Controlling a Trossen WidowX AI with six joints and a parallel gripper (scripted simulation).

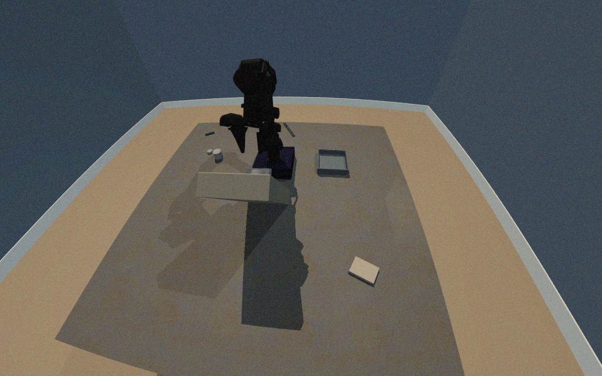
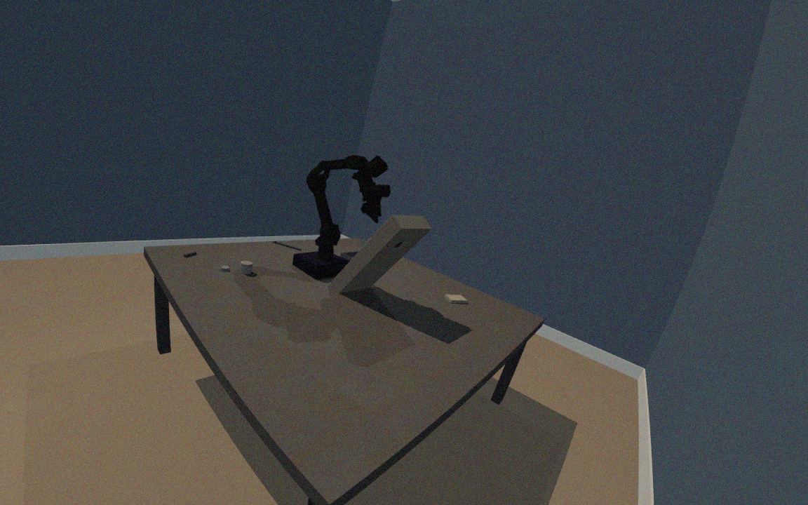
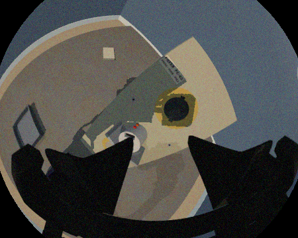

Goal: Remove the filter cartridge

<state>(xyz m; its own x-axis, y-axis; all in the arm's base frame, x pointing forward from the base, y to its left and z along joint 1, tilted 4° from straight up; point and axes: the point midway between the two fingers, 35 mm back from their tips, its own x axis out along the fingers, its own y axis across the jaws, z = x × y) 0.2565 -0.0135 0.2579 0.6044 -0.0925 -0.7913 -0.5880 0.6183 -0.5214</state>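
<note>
Right now my gripper tip is 9 cm above the round filter cartridge. The rest, counted from my gripper tip: blue-grey tray (31 cm to the left, 30 cm below, 28 cm behind).
</note>
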